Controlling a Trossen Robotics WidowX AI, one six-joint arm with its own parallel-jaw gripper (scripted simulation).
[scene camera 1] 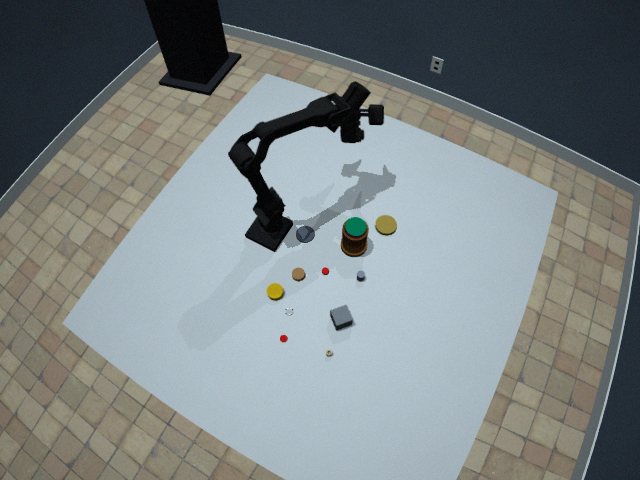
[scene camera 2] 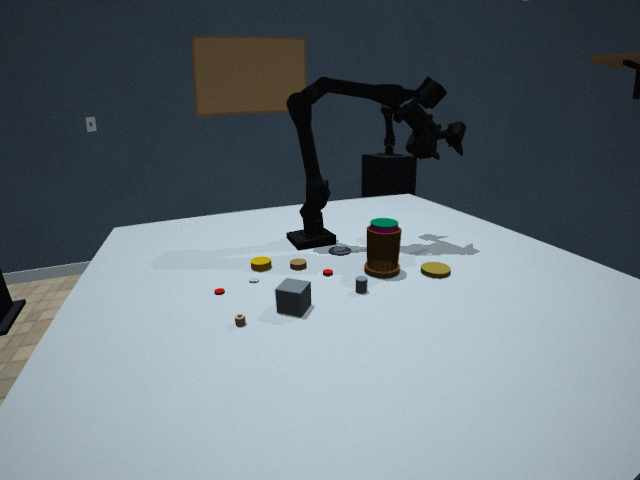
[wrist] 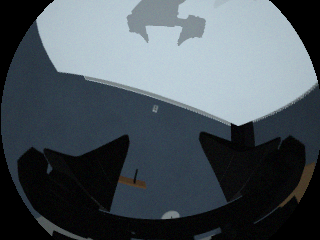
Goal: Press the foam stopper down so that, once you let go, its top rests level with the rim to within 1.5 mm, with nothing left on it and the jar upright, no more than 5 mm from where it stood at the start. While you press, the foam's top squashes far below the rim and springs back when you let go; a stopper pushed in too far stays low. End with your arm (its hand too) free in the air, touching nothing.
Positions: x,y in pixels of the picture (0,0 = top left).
Labels:
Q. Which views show my gripper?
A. Scene camera 1, scene camera 2 and the wrist view: all of them.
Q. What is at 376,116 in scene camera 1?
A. My gripper.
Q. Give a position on a grey cube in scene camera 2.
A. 293,297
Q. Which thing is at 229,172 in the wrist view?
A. My gripper.

